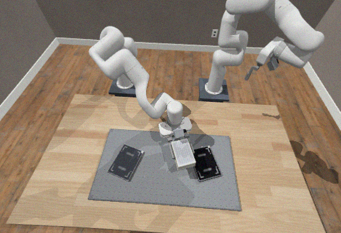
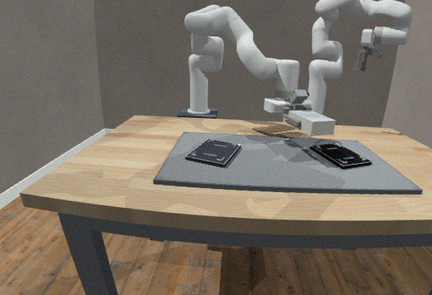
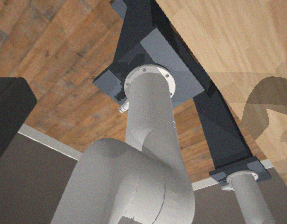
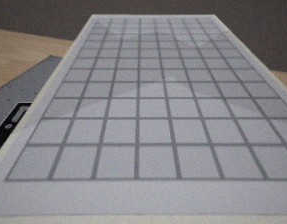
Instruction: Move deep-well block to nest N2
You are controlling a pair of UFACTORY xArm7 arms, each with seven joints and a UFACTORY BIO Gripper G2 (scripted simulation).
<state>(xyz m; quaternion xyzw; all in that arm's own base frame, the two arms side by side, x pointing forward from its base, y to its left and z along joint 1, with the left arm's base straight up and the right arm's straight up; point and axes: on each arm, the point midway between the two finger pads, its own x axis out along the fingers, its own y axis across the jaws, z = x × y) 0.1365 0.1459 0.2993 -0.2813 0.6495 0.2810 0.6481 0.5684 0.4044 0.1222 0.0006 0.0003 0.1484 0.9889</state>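
Note:
The nest N2 lies 12 cm to the left of my right hand and 10 cm below it. From my right hand the other things lie so: nest N1 (3 cm ahead, 28 cm to the right, 10 cm below); then deep-well block (1 cm ahead).

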